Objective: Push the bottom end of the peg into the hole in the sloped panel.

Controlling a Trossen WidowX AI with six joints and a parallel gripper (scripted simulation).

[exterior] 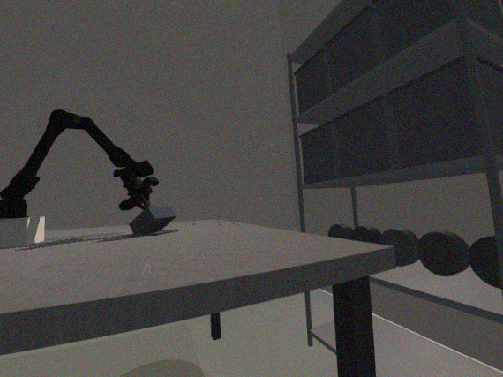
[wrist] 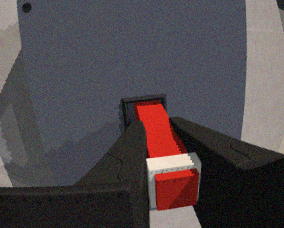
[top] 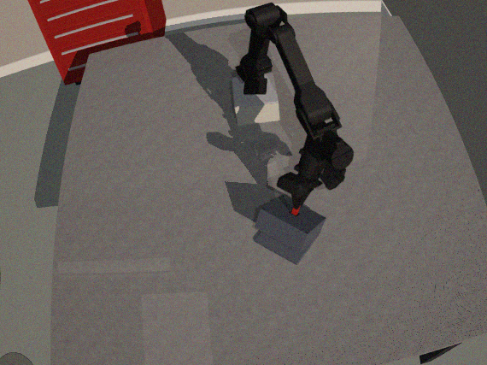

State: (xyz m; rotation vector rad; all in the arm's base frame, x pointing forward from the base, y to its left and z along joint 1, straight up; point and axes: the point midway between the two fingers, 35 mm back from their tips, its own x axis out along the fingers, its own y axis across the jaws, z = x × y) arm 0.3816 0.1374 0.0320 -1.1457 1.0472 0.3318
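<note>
My gripper tip is now 4 cm above the sloped panel, 2 cm short of it and 1 cm to the left of it. Also, from my gripper tip: red square peg 1 cm behind, 1 cm above.
</note>
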